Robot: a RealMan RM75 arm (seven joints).
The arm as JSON. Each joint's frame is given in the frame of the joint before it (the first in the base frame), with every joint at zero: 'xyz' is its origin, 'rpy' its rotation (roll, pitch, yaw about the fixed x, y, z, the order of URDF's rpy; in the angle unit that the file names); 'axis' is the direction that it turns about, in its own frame. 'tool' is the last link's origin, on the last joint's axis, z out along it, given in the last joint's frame.
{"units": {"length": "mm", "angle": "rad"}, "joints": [
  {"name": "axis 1", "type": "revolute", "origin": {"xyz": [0.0, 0.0, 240.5], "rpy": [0.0, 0.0, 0.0]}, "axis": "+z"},
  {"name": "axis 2", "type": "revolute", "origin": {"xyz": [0.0, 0.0, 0.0], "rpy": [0.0, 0.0, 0.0]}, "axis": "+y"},
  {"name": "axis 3", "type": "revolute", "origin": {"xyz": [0.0, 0.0, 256.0], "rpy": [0.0, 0.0, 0.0]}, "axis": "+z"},
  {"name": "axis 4", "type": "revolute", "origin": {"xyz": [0.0, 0.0, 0.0], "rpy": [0.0, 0.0, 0.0]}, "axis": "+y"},
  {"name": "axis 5", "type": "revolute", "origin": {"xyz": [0.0, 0.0, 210.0], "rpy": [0.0, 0.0, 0.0]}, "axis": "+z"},
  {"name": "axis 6", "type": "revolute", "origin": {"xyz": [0.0, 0.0, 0.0], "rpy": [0.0, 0.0, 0.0]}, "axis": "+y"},
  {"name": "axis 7", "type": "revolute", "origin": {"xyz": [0.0, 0.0, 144.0], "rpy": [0.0, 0.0, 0.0]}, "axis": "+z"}
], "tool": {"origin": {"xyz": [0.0, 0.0, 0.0], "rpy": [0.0, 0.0, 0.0]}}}
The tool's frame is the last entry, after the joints.
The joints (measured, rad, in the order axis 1, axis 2, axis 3, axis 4, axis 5, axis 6, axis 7), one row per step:
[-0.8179 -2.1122 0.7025 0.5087 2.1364 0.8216 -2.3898]
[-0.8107 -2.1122 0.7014 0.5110 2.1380 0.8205 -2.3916]
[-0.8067 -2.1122 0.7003 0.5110 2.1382 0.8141 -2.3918]
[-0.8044 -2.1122 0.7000 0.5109 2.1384 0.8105 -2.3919]
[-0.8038 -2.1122 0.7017 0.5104 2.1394 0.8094 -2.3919]
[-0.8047 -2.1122 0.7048 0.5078 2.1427 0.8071 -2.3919]
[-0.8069 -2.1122 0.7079 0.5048 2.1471 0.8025 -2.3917]
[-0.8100 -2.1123 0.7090 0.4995 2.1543 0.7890 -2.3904]
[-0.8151 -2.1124 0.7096 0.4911 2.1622 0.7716 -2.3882]
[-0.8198 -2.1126 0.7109 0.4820 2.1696 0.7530 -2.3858]
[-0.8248 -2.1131 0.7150 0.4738 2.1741 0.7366 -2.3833]
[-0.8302 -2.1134 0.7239 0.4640 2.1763 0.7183 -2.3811]
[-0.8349 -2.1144 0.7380 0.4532 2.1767 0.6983 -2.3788]
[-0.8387 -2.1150 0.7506 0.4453 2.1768 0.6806 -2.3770]
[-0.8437 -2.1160 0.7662 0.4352 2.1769 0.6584 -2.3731]
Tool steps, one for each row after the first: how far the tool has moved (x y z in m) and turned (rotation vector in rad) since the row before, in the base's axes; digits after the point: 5 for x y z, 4 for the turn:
[-0.00321 -0.00128 0.00071 0.0026 0.0007 0.0081]
[-0.00240 -0.00036 0.00060 0.0057 0.0022 0.0072]
[-0.00137 -0.00025 0.00028 0.0029 0.0015 0.0040]
[-0.00039 -0.00023 -0.00027 -0.0009 0.0023 0.0003]
[-0.00019 -0.00024 -0.00095 -0.0034 0.0051 -0.0006]
[0.00005 0.00015 -0.00091 -0.0023 0.0072 -0.0011]
[-0.00091 0.00071 -0.00071 0.0031 0.0124 0.0024]
[-0.00079 0.00101 -0.00111 0.0038 0.0142 0.0029]
[-0.00104 0.00087 -0.00126 0.0040 0.0147 0.0035]
[-0.00015 0.00085 -0.00152 0.0023 0.0131 0.0007]
[0.00010 0.00080 -0.00205 0.0010 0.0145 -0.0002]
[0.00006 0.00034 -0.00292 -0.0011 0.0165 -0.0009]
[0.00005 0.00052 -0.00199 0.0007 0.0150 -0.0014]
[0.00015 0.00060 -0.00257 0.0007 0.0198 -0.0032]

